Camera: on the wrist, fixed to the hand. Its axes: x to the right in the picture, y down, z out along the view.
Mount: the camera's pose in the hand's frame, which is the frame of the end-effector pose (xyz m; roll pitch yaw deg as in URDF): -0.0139 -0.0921 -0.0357 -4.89 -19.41 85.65
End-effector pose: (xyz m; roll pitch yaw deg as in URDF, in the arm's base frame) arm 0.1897 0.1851 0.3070 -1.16 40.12 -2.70
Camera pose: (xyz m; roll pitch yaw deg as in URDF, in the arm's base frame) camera 0.1529 0.0939 0.2901 35.93 -11.15 72.14
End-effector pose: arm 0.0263 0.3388 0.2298 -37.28 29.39 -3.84
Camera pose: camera 0.0213 0.2440 0.2605 23.22 17.52 91.42
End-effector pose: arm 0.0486 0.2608 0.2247 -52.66 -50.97 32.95
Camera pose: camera 0.0535 0.1636 0.2464 -62.95 16.76 93.60
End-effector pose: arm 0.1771 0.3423 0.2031 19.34 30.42 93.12
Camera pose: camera 0.2545 0.3020 0.1548 32.64 -30.18 157.18
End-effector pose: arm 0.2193 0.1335 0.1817 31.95 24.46 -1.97
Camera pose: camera 0.1719 0.0758 0.1155 32.91 -42.85 56.08
